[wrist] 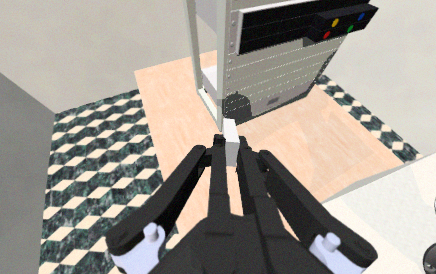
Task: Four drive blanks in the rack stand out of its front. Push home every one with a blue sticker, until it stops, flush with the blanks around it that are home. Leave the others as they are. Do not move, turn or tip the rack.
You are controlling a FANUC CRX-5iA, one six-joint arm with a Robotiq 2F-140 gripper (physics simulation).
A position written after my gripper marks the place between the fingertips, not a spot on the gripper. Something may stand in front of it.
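I can see my gripper [227,128], and I can see a rack [264,62] as well.
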